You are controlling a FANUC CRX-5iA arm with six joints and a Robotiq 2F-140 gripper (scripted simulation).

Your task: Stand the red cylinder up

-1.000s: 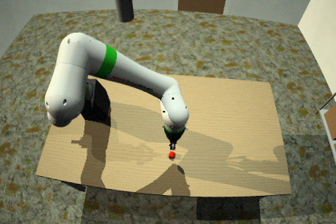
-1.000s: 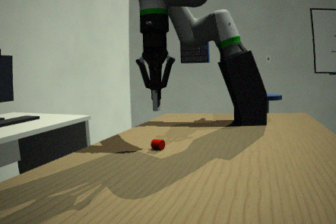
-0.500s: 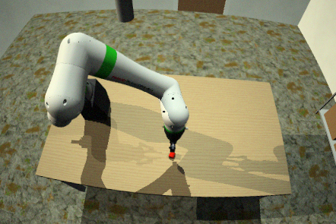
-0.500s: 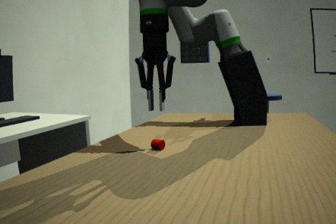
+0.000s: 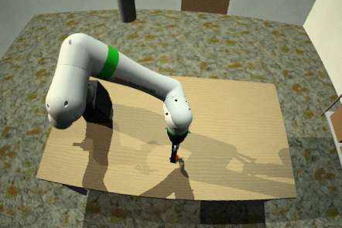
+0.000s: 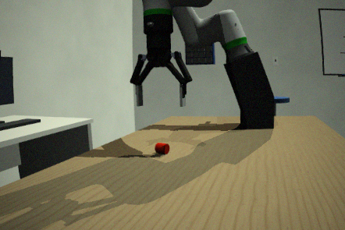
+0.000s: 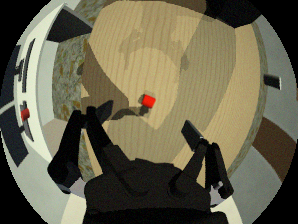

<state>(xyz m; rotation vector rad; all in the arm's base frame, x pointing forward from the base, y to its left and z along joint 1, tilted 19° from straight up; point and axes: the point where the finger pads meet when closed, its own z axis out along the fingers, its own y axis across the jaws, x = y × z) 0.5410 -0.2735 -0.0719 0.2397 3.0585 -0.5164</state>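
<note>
The red short cylinder is 140 mm below my hand.
</note>
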